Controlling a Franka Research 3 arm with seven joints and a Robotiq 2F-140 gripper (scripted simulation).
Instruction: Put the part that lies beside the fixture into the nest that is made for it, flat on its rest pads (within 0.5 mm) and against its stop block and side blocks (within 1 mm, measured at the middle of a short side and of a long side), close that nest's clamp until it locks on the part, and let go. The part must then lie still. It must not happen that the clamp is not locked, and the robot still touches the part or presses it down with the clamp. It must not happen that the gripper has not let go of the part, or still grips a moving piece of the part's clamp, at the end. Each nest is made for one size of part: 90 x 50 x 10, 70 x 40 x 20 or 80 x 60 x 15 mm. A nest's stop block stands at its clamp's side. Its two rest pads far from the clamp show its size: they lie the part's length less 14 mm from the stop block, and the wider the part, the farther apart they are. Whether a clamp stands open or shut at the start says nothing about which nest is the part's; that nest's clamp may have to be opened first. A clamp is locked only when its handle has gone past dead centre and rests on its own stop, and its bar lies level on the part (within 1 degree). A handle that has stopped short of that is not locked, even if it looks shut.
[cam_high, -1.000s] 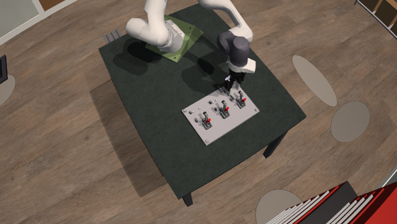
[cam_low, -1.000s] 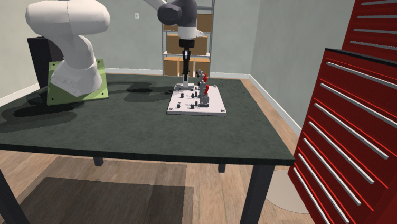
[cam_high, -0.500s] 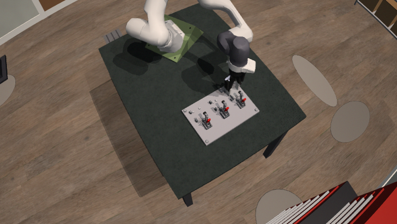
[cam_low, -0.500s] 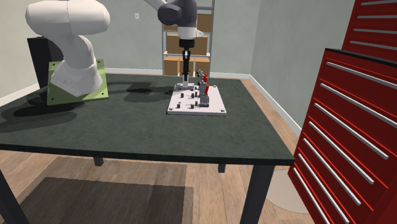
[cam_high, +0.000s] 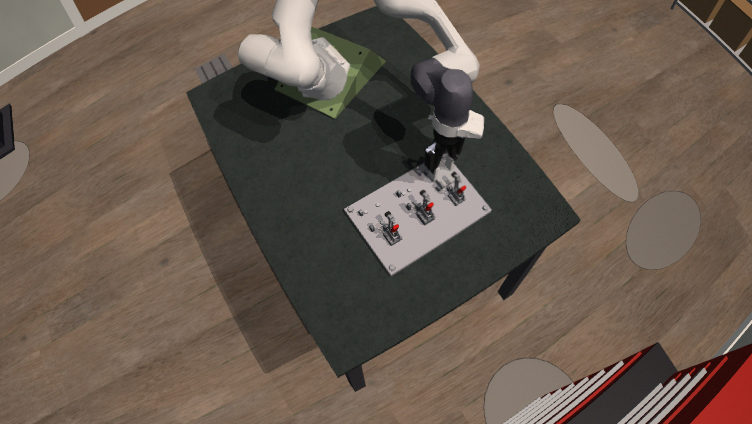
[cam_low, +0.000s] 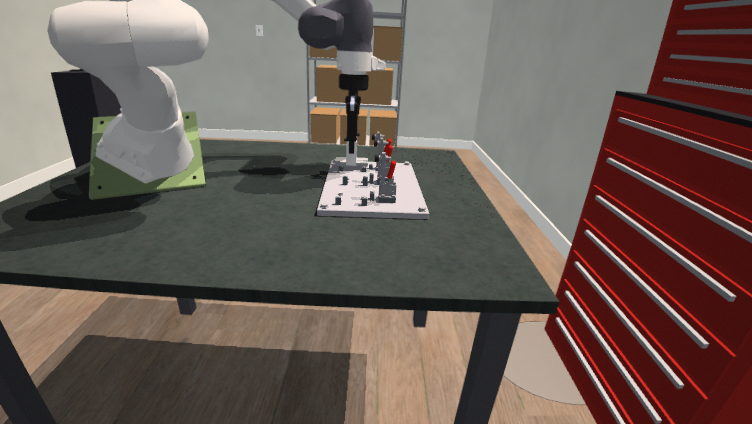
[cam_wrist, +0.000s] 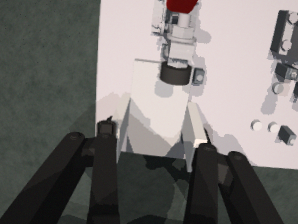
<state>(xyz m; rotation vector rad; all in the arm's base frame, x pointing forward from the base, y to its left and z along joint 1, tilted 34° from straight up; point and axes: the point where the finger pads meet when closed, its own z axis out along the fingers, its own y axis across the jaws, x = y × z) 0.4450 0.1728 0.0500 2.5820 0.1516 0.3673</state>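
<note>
Right now my hand is 3 cm above the part. From my hand the other things lie so: light grey fixture plate 6 cm ahead, 11 cm to the right, 5 cm below; then clamp 8 cm ahead.
</note>
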